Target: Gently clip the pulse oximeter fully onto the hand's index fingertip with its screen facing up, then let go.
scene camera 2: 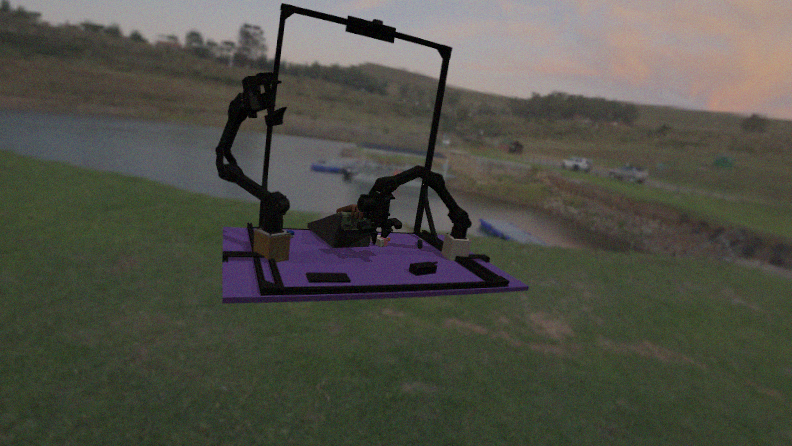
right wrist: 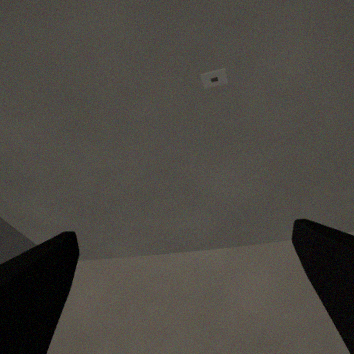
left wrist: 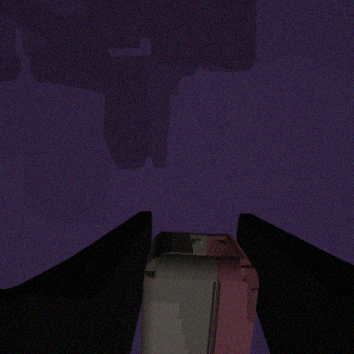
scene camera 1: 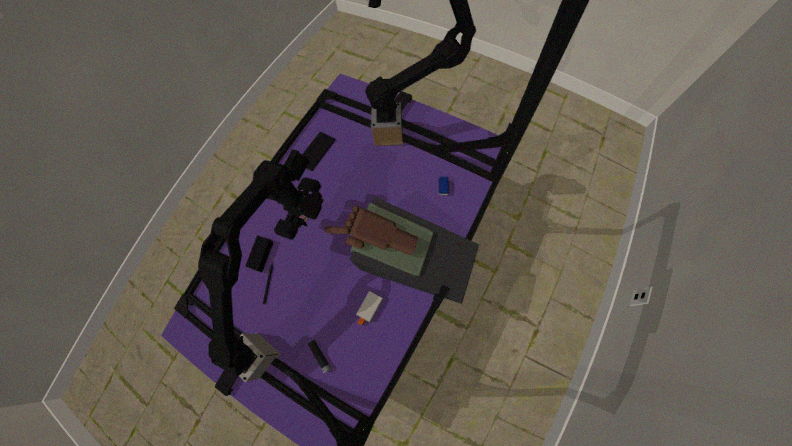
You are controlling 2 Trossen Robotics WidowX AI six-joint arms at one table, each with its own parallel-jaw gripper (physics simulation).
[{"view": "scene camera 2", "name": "my left gripper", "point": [377, 243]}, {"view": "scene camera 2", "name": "my right gripper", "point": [283, 94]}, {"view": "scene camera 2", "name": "dark plate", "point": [329, 229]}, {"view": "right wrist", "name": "my right gripper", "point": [186, 236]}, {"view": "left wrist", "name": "my left gripper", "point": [194, 223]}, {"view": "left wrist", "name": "pulse oximeter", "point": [196, 285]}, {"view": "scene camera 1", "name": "my left gripper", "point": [308, 220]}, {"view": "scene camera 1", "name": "dark plate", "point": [450, 258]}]
